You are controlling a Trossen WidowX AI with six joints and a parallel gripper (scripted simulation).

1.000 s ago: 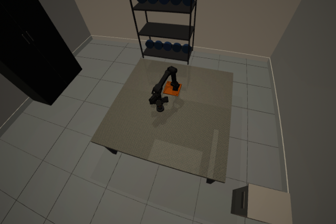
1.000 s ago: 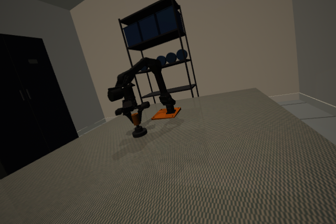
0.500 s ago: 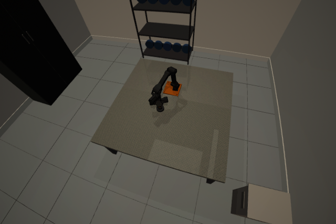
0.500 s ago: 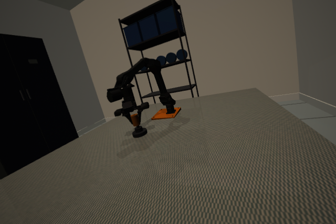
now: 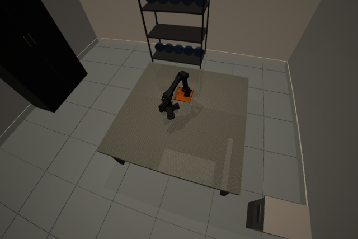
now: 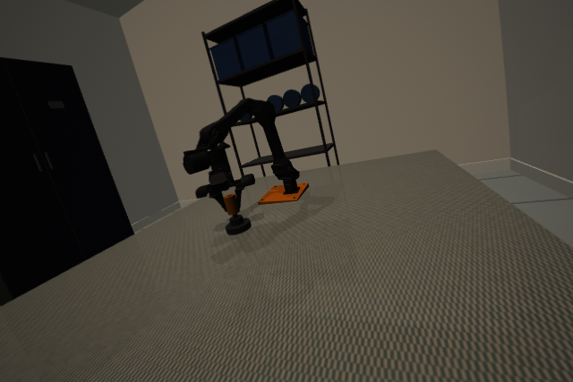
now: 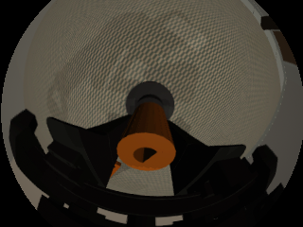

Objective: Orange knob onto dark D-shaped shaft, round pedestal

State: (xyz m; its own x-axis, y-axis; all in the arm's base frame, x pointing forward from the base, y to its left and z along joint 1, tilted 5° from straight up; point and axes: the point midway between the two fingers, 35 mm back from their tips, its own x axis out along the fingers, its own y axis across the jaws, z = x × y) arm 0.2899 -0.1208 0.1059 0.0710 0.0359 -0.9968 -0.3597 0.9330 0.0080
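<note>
Right now the orange knob is 20 mm above my gripper tip. The rest, counted from my gripper tip: pedestal (40 mm below).
</note>
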